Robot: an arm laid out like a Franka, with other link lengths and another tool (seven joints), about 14 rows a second.
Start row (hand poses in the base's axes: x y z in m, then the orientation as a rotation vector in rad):
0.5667 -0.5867 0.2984 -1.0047 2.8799 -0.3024
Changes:
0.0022 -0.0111 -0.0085 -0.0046 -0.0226 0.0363
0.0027 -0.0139 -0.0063 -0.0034 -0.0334 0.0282
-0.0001 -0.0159 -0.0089 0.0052 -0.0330 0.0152
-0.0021 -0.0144 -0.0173 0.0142 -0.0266 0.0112
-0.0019 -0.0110 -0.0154 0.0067 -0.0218 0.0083
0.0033 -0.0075 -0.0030 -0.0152 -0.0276 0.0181
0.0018 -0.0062 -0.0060 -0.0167 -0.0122 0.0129
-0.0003 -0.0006 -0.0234 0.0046 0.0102 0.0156
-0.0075 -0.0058 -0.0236 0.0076 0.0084 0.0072
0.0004 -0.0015 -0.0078 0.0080 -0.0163 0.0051
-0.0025 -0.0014 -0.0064 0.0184 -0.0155 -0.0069
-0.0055 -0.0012 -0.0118 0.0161 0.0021 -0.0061
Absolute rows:
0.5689 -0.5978 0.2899 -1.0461 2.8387 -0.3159
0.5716 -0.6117 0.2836 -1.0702 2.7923 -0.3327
0.5715 -0.6276 0.2747 -1.0743 2.7532 -0.3381
0.5694 -0.6420 0.2574 -1.0735 2.7211 -0.3284
0.5675 -0.6530 0.2420 -1.0729 2.6960 -0.3275
0.5708 -0.6605 0.2390 -1.0882 2.6622 -0.3576
0.5726 -0.6667 0.2330 -1.1040 2.6449 -0.3834
0.5723 -0.6673 0.2096 -1.1275 2.6430 -0.3694
0.5648 -0.6731 0.1860 -1.1384 2.6446 -0.3537
0.5652 -0.6746 0.1782 -1.1348 2.6263 -0.3496
0.5627 -0.6760 0.1718 -1.1131 2.6152 -0.3336
0.5572 -0.6772 0.1600 -1.1011 2.6190 -0.3123

